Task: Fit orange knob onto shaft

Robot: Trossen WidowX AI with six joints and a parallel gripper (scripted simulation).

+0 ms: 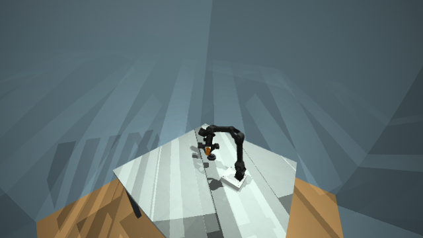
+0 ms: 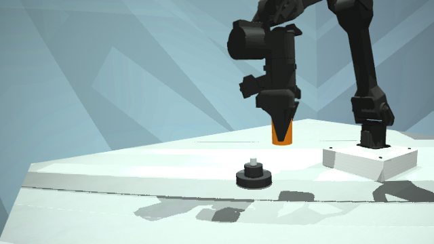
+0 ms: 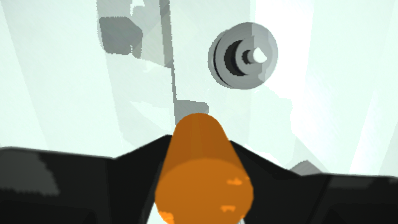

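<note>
My gripper tip is now 20 mm short of the dark round pedestal, 90 mm to the left of it and 90 mm above it. Round my gripper tip: orange knob (40 mm above).
</note>
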